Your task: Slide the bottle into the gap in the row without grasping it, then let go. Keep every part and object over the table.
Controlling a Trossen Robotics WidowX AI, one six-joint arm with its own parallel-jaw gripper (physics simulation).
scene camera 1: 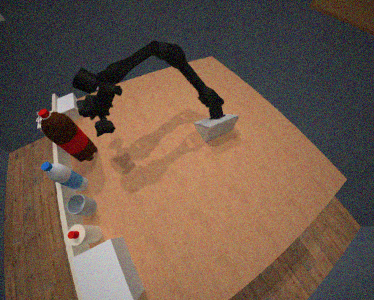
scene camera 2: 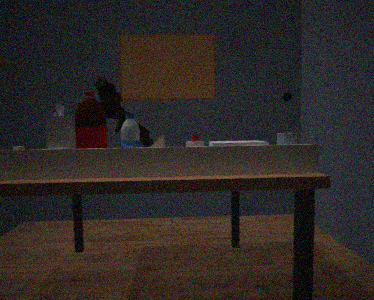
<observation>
I see my gripper, a blue-capped bottle, a dark brown bottle and a pale pump bottle.
</observation>
